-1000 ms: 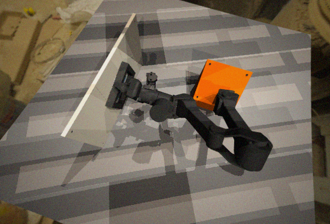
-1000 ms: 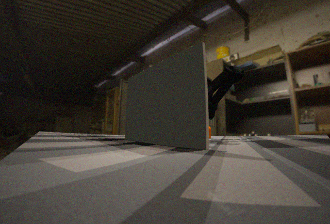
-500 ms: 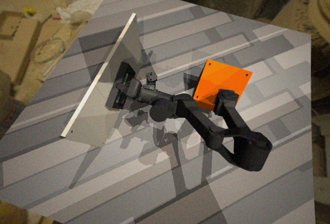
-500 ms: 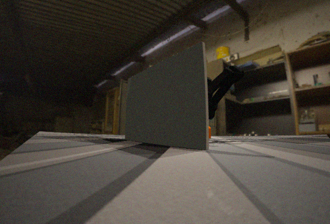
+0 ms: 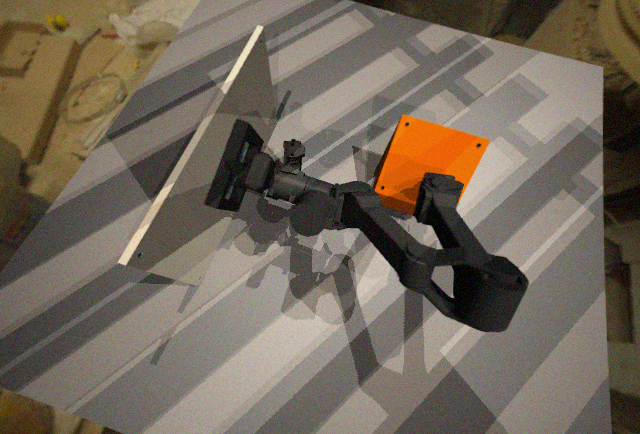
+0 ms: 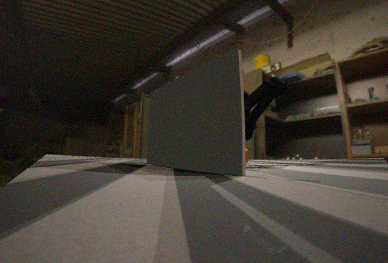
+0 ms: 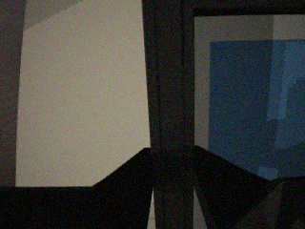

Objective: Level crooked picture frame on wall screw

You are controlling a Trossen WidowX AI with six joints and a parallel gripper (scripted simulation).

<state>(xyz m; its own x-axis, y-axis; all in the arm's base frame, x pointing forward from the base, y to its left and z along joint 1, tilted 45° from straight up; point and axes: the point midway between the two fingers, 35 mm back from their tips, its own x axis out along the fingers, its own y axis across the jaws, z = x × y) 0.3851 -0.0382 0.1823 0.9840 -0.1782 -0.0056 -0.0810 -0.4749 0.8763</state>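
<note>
Right now the picture frame is 5 cm below my gripper tip and 2 cm to the right of it. Also, from my gripper tip: grey wall panel (6 cm below, 2 cm to the right, 2 cm ahead).
</note>
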